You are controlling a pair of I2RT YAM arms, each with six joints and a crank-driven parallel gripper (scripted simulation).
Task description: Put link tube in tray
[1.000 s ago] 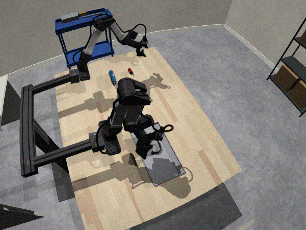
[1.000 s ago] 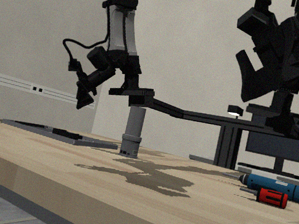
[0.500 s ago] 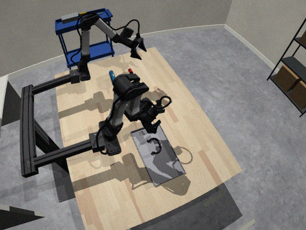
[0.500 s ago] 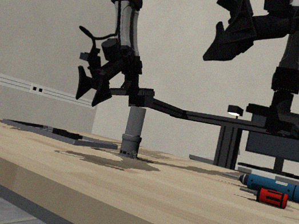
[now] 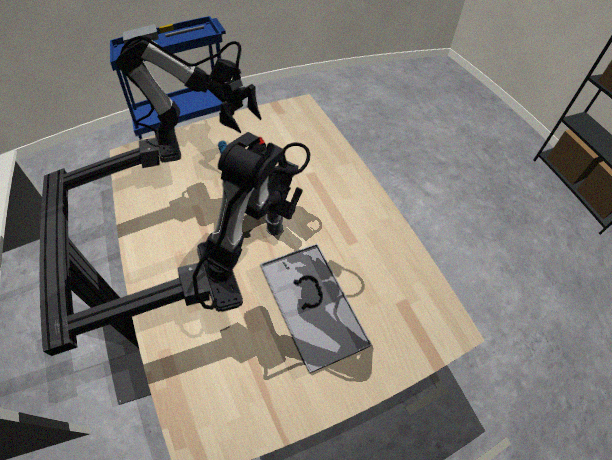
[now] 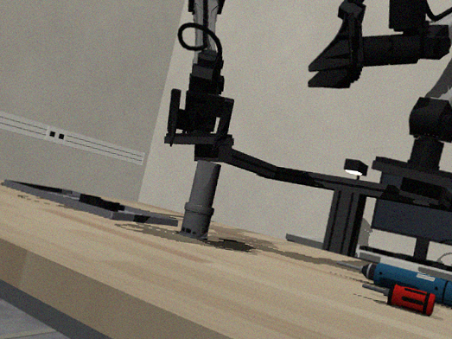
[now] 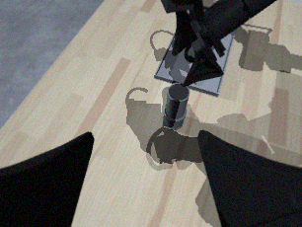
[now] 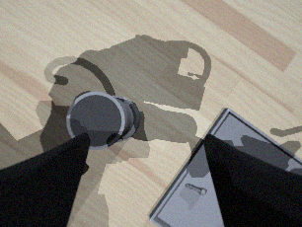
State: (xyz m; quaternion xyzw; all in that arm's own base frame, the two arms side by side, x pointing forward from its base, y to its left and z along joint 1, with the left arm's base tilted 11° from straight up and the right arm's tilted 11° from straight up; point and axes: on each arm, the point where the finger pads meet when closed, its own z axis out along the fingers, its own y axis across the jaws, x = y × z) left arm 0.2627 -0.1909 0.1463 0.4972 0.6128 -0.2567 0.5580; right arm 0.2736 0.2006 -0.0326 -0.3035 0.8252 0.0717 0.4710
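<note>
The grey link tube is 80 mm below my right hand, 50 mm to the left of it and 20 mm behind it. Also, from my right hand: screw 180 mm below, 120 mm to the right, 50 mm behind; then black c-shaped ring 250 mm to the right, 170 mm below, 10 mm behind; then grey round joint module 160 mm below, 50 mm to the left, 10 mm behind.
</note>
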